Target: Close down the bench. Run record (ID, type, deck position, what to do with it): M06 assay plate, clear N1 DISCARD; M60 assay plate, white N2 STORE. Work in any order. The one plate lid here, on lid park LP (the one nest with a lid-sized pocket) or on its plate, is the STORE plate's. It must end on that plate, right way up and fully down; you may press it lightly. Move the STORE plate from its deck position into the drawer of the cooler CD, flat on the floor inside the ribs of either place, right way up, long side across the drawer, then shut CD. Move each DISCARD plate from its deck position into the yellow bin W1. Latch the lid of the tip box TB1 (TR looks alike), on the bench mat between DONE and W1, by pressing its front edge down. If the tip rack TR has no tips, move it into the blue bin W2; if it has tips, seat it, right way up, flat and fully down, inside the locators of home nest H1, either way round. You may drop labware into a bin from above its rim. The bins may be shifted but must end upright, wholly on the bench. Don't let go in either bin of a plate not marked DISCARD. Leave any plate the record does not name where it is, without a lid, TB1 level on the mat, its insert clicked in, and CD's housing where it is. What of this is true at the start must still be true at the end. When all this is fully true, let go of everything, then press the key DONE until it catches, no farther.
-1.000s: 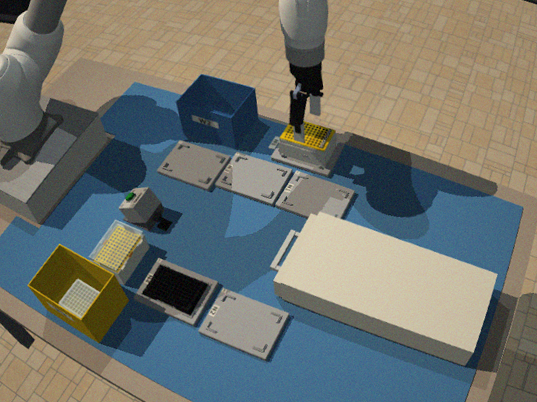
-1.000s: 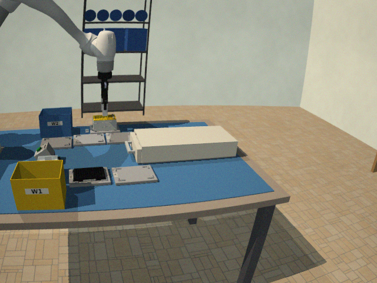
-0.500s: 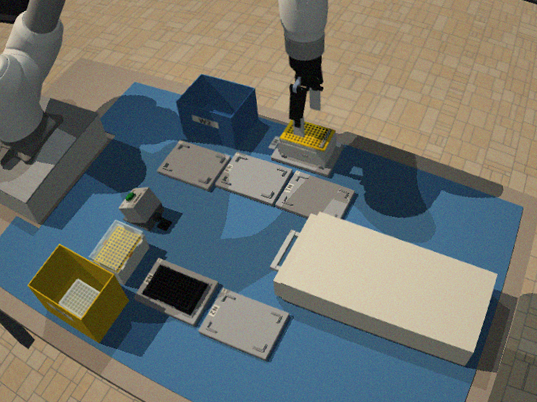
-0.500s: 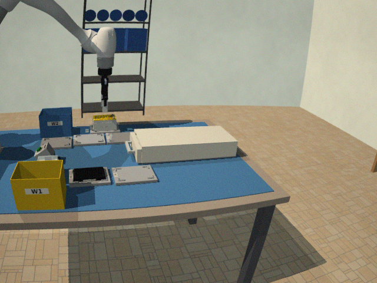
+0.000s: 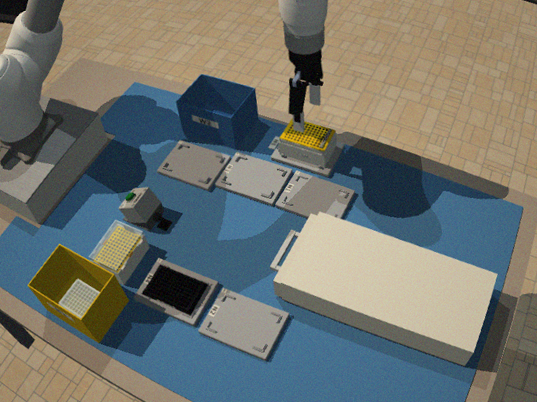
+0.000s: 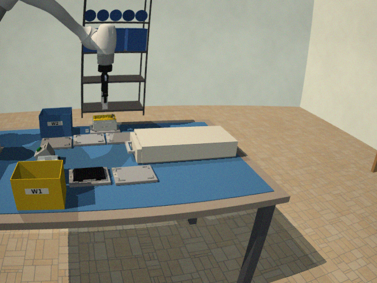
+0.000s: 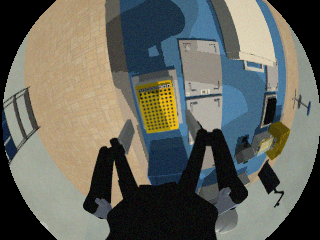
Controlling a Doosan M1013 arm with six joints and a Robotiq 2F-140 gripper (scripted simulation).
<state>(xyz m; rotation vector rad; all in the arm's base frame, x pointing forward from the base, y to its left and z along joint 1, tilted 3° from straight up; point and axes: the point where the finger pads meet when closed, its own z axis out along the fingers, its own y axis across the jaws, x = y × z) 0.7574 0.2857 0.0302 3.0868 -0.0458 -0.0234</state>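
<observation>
Right now my hand is 32 cm past the done key box, 34 cm to the left of it and 10 cm above it. Also, from my hand: tip rack TR: 1 cm behind, 10 cm below; then blue bin W2: 27 cm behind, 1 cm to the left, 12 cm below; then drawer: 22 cm ahead, 34 cm to the right, 13 cm below.
</observation>
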